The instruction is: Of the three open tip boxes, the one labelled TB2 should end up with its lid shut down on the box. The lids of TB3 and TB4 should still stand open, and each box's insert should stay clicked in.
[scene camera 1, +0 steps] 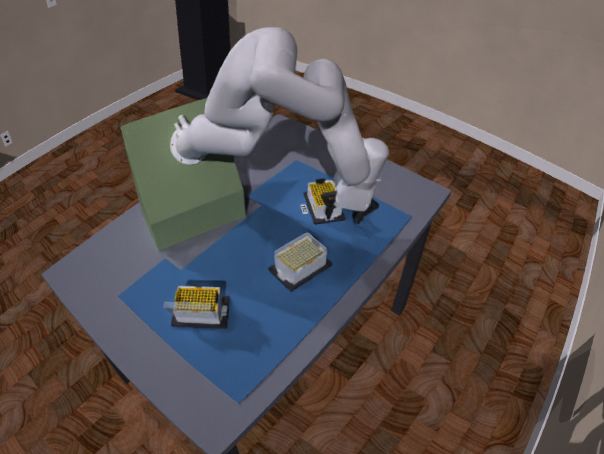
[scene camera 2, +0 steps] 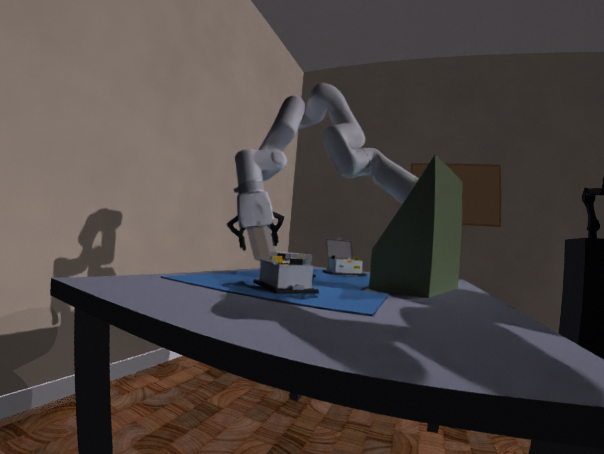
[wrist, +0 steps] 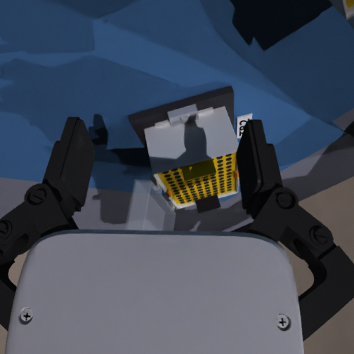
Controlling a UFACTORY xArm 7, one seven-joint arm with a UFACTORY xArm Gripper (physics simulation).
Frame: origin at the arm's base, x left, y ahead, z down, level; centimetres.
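Seen in the pictures: gripper, fingertip midpoint: (scene camera 1: 342,218) (scene camera 2: 259,248); arm's base at its link origin: (scene camera 2: 424,201).
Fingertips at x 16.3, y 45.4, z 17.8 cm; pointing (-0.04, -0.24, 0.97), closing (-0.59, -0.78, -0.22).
Pixels of each thing's top centre, then the offset from my fingertips to it. "spot": a spot on its surface instead. Level surfaces: height alone.
- box TB2 at its top centre: (scene camera 2: 290,260) (scene camera 1: 321,191) dx +8.7, dy -13.4, dz +2.2 cm
- TB2's translucent lid at a spot on its surface: (scene camera 2: 259,245) spot: dx +15.6, dy -8.4, dz -0.9 cm
- second box at its top centre: (scene camera 1: 298,247) (scene camera 2: 294,253) dx -16.4, dy -4.4, dz +1.1 cm
- blue mat at its surface level: dz +8.8 cm
The box TB2 (scene camera 1: 323,206) (scene camera 2: 286,275) (wrist: 192,142) sits on a dark base, its yellow insert (wrist: 200,186) level inside. Its label (scene camera 1: 304,209) (wrist: 243,126) lies on the mat, partly covered by a finger in the wrist view. TB2's translucent lid (scene camera 2: 259,245) (wrist: 148,207) stands open, tilted away from the box. My gripper (scene camera 1: 344,216) (scene camera 2: 259,243) (wrist: 164,134) is wide open and empty, above the lid side of TB2. In the wrist view its body hides part of the lid, which shows between the finger lines. Contact with the lid cannot be told.
A second box (scene camera 1: 300,265) stands mid-mat; its translucent lid overlaps its yellow insert, angle unclear. A third box (scene camera 1: 197,312) (scene camera 2: 345,265) has its lid (scene camera 2: 339,249) upright. Their labels are unreadable. The green pedestal (scene camera 1: 190,195) (scene camera 2: 422,250) stands beside the blue mat (scene camera 1: 225,360).
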